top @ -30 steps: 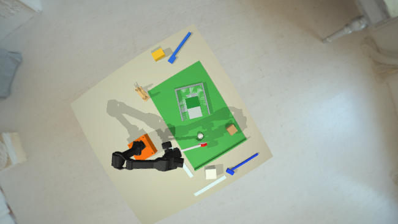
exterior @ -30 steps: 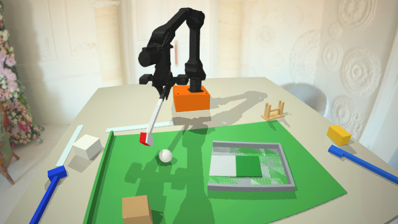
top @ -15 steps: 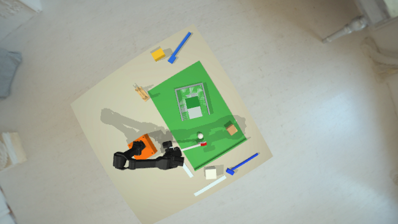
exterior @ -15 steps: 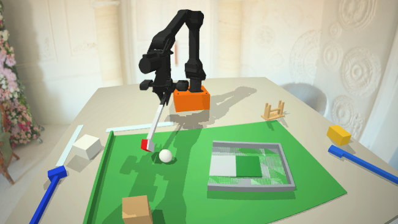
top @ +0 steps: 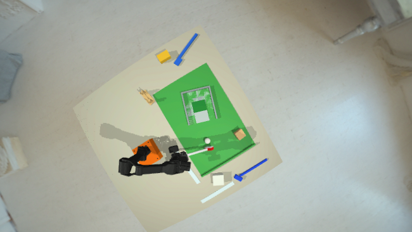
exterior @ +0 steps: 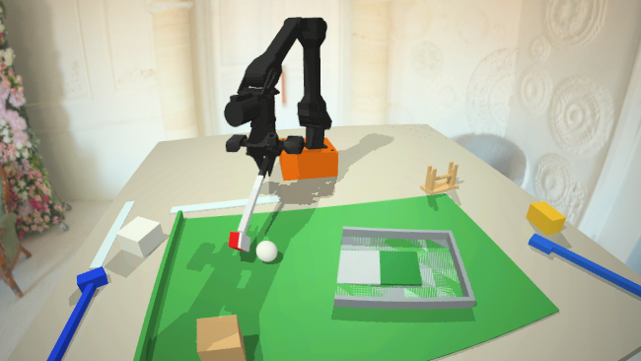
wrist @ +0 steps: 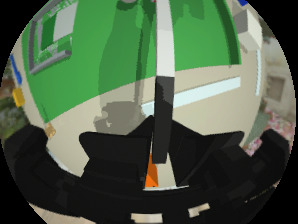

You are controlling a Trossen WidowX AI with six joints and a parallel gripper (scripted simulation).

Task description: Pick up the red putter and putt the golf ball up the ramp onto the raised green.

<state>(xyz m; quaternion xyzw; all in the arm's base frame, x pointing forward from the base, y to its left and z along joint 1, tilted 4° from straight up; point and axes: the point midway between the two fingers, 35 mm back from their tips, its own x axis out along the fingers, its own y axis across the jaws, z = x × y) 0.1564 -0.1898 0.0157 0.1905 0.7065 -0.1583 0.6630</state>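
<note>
My gripper tip is 110 mm short of the red putter and 50 mm to the left of it. Also, from my gripper tip: green mat (310 mm ahead, 80 mm below, 70 mm to the left); white block (340 mm to the right, 80 mm ahead, 60 mm below); white golf ball (230 mm ahead, 60 mm to the right, 50 mm below).
</note>
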